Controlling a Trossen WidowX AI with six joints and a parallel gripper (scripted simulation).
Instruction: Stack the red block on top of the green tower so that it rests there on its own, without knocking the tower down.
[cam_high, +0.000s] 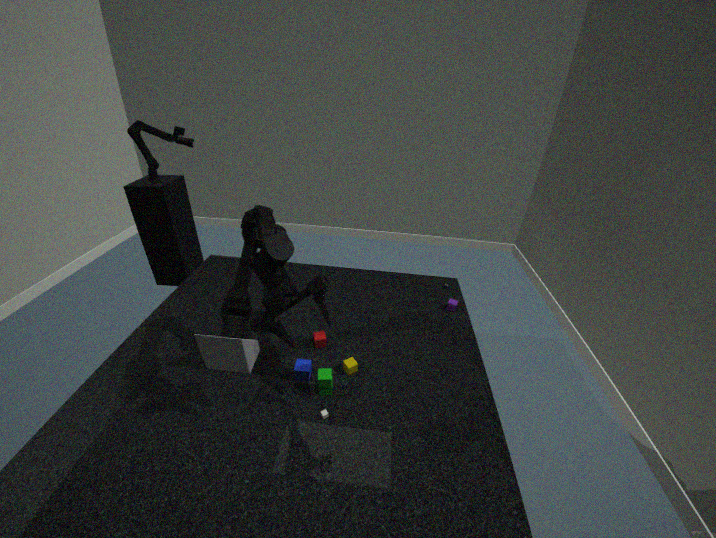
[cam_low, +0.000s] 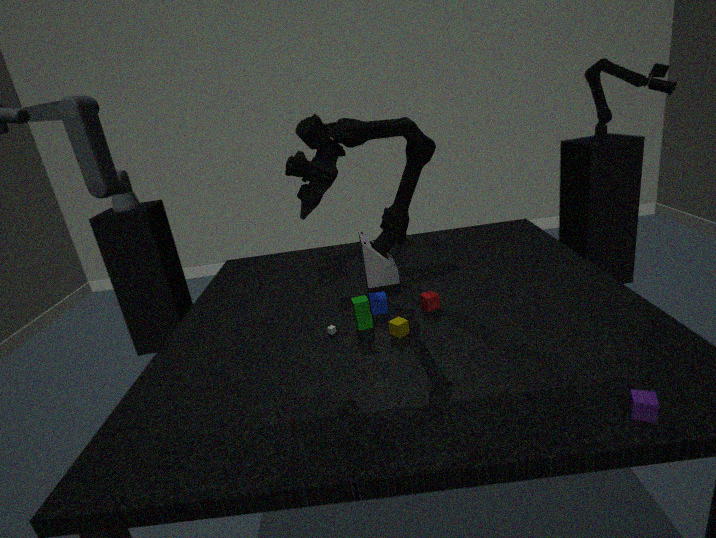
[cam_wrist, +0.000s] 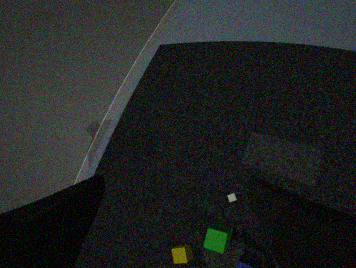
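Right now the red block is 20 mm behind my gripper tip, 290 mm to the left of it and 310 mm below it. The rest, counted from my gripper tip: blue block 60 mm behind, 150 mm to the left, 310 mm below; then small white cube 20 mm ahead, 10 mm to the left, 320 mm below; then yellow block 90 mm ahead, 180 mm to the left, 310 mm below.
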